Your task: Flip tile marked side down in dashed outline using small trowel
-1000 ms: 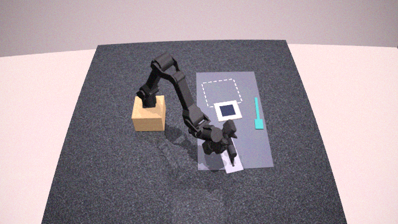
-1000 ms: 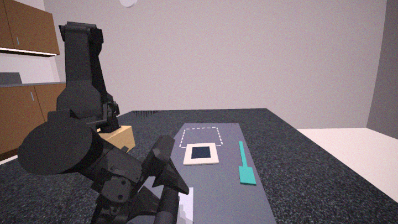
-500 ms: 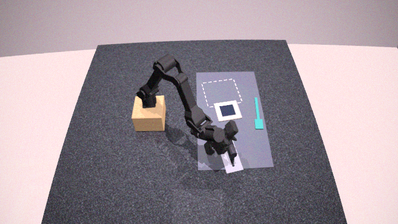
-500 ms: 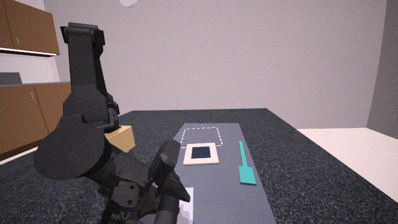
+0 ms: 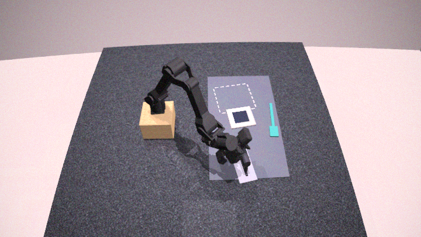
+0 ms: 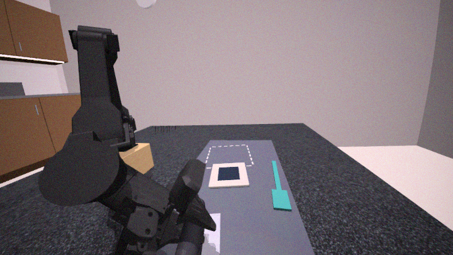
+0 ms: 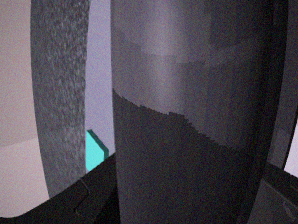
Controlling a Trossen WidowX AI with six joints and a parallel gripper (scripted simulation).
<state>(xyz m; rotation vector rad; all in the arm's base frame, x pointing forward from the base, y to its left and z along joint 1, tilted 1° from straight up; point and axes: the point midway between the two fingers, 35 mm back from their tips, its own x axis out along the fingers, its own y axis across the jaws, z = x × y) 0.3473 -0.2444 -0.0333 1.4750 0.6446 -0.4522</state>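
Now: gripper tip 20 mm short of the grey mat, 210 mm to the right of it and 70 mm above it. Round my gripper tip: teal trowel 160 mm ahead, 170 mm to the left, 50 mm below; tile 10 mm ahead, 230 mm to the left, 40 mm below.
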